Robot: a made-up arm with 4 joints. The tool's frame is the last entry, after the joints.
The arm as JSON. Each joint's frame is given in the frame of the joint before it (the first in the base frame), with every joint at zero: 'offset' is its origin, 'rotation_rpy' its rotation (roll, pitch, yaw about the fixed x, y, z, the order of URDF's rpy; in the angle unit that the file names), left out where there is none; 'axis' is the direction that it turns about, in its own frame. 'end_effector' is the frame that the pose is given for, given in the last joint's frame.
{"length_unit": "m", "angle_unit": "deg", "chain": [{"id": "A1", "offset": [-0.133, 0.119, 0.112], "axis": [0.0, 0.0, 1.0]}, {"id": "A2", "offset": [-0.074, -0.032, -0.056], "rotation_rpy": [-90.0, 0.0, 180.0], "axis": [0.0, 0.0, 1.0]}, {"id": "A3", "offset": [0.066, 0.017, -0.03], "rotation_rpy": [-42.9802, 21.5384, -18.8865], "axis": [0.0, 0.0, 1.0]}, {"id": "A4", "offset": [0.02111, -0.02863, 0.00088], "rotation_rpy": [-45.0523, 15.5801, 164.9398], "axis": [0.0, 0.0, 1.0]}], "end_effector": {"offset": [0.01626, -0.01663, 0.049], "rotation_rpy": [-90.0, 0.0, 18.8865]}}
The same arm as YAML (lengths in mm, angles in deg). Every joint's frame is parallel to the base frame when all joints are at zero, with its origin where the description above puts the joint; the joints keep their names.
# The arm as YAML. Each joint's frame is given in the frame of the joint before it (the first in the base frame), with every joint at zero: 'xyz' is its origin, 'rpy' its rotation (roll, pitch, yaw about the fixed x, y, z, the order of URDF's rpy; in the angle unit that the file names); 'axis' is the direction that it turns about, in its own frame. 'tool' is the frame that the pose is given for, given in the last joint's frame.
units:
  length: mm
  angle: deg
joints:
  - name: A1
    type: revolute
    origin:
      xyz: [-133.0, 119.0, 112.0]
      rpy: [0.0, 0.0, 0.0]
    axis: "+z"
  - name: A2
    type: revolute
    origin:
      xyz: [-74.0, -32.0, -56.0]
      rpy: [0.0, 0.0, 0.0]
    axis: "-y"
  - name: A3
    type: revolute
    origin:
      xyz: [-66.0, 30.0, -17.0]
      rpy: [0.0, 0.0, 0.0]
    axis: [-0.474802, -0.680503, -0.558103]
  - name: A4
    type: revolute
    origin:
      xyz: [-19.0, -11.0, 28.0]
      rpy: [0.0, 0.0, 0.0]
    axis: "-y"
tool:
  origin:
    xyz: [10.0, -49.0, -21.0]
    rpy: [0.0, 0.0, 0.0]

